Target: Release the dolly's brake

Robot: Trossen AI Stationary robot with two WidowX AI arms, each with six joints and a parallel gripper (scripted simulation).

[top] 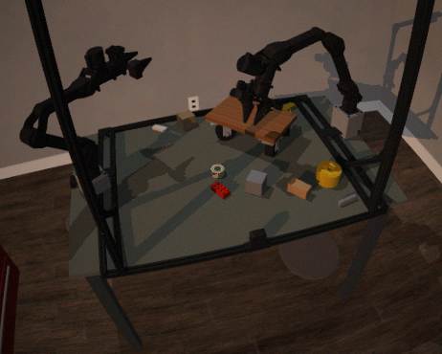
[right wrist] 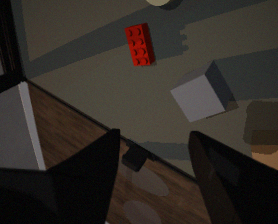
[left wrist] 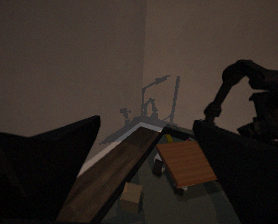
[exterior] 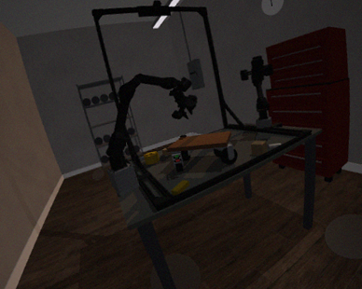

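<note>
Right now the brake pedal is 240 mm to the right of my right hand, 210 mm ahead of it and 170 mm below it. From my right hand the other things lie so: red brick (240 mm below, 140 mm to the left, 60 mm behind); grey cube (230 mm below, 80 mm behind, 20 mm to the left); yellow cylinder (250 mm to the right, 230 mm below, 130 mm behind).
</note>
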